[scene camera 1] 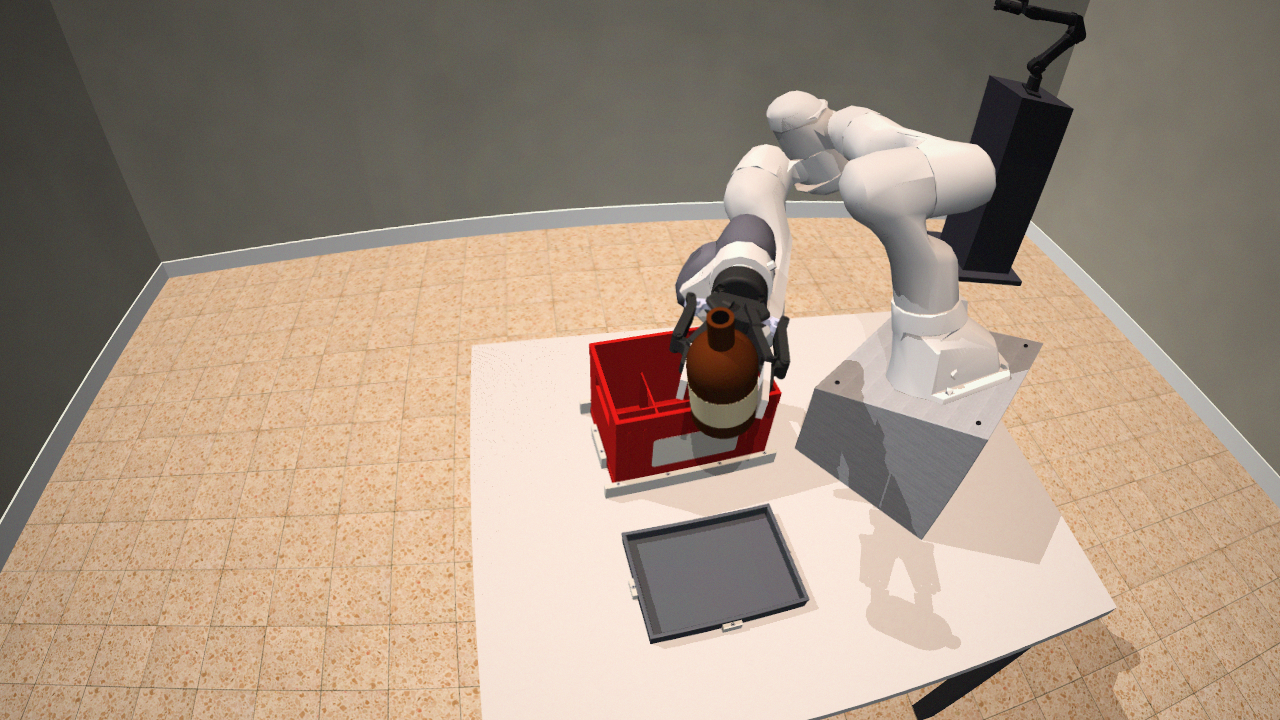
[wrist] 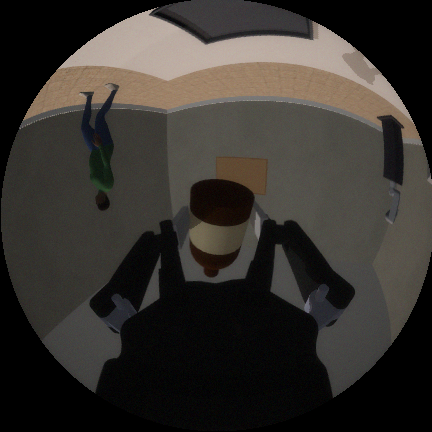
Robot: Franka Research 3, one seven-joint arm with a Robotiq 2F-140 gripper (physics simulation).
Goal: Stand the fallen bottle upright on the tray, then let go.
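Note:
A brown bottle [scene camera 1: 722, 376] [wrist: 217, 237] with a cream label is held in the air in front of the red crate, roughly upright in the scene view with its neck up. My gripper [scene camera 1: 724, 394] [wrist: 218, 212] is shut on the bottle, with one finger on each side of its body. The grey tray [scene camera 1: 684, 634] [wrist: 260, 35] lies flat on the table, nearer the scene camera than the bottle, and the bottle is apart from it. In the scene view the bottle hides part of the gripper.
A red crate [scene camera 1: 631, 454] with dividers stands behind the bottle, with pale rails [scene camera 1: 689, 474] along its base. The arm's grey metal base block [scene camera 1: 895, 438] stands to the right. A person [wrist: 101, 162] stands away from the table in the wrist view.

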